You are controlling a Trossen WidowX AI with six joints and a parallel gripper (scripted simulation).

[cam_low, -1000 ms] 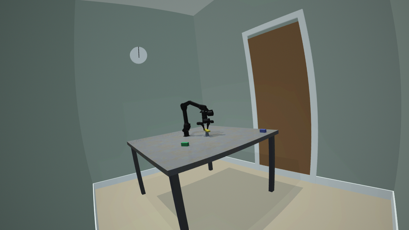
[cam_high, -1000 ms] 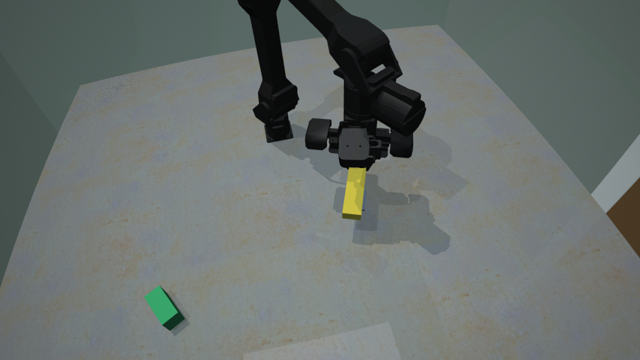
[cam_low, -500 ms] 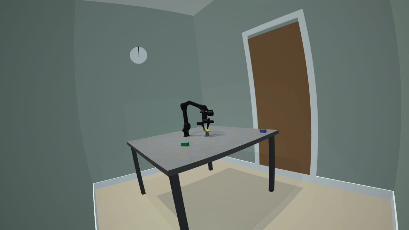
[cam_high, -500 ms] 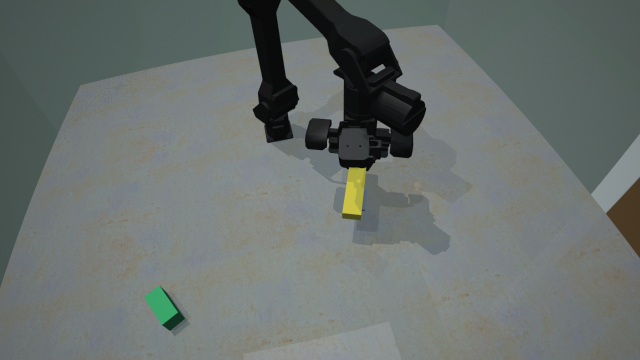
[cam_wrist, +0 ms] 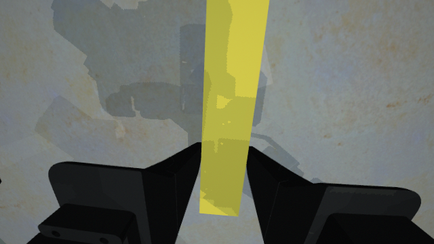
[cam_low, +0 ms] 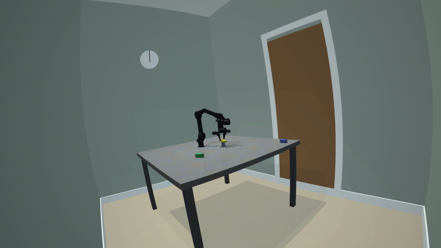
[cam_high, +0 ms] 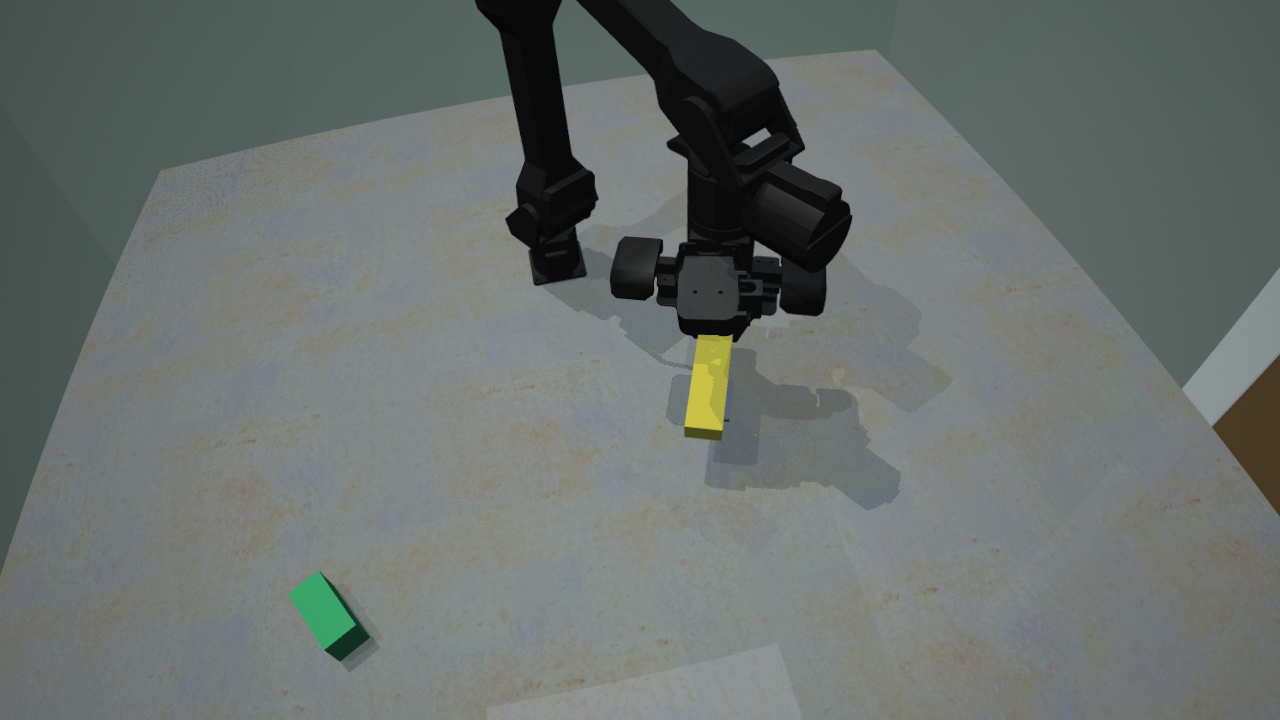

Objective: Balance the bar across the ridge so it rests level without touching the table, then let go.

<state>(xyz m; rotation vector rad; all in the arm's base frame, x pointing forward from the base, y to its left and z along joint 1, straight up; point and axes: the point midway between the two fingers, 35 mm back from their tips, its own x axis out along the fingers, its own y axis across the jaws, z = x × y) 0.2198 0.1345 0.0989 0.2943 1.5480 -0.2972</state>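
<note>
The yellow bar lies 3 cm ahead of my gripper tip and 1 cm to the right of it. The rest, counted from my gripper tip: blue block: 52 cm ahead, 37 cm to the left, 5 cm below; then green block: 39 cm to the right, 18 cm ahead, 5 cm below.
</note>
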